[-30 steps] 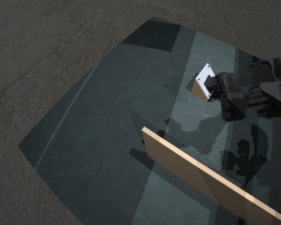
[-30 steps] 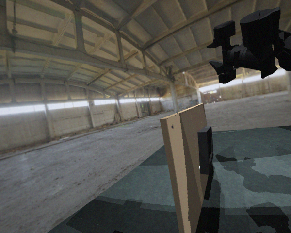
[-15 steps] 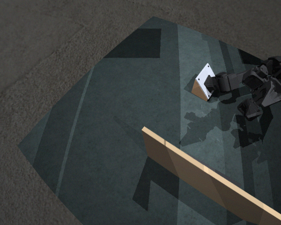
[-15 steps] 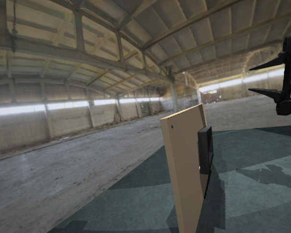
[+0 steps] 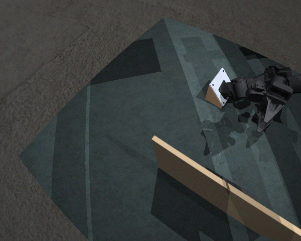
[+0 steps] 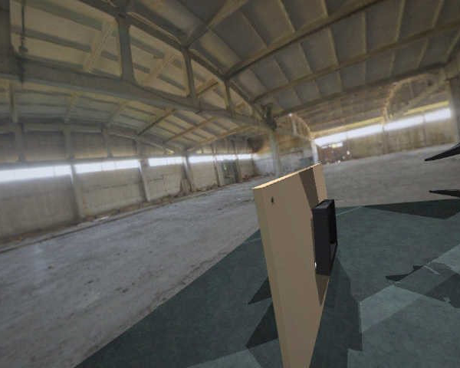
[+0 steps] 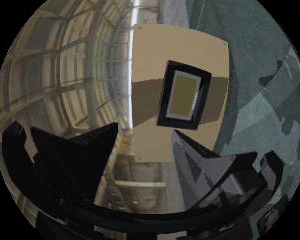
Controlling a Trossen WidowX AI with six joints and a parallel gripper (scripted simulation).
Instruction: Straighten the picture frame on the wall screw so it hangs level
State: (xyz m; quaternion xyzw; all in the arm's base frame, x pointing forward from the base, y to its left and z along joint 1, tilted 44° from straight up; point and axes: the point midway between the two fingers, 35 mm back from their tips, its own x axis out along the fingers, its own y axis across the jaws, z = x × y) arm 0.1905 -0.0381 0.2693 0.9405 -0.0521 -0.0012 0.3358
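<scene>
The picture frame lies 20 cm ahead of my gripper tip, 10 cm below it and 1 cm to the right of it. Round my gripper tip: tan wall board 21 cm ahead, 11 cm below.
</scene>
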